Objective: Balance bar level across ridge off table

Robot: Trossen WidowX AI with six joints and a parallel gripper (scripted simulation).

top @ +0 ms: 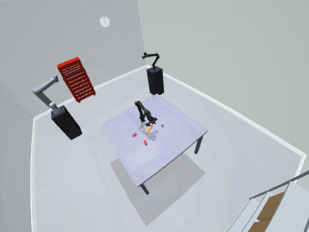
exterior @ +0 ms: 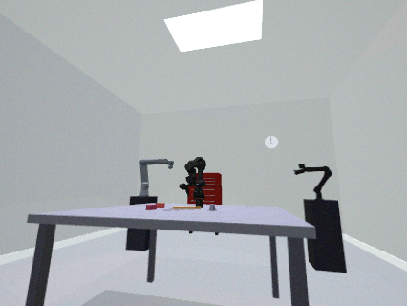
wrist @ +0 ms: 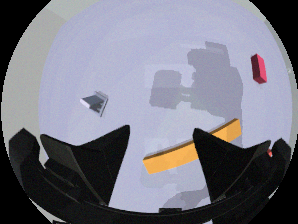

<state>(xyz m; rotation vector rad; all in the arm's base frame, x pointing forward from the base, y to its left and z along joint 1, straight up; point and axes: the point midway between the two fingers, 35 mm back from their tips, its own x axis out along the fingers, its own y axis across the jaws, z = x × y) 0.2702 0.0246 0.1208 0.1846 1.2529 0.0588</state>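
Right now my gripper tip is 8 cm above the orange bar, 6 cm to the left of it and 5 cm past it.
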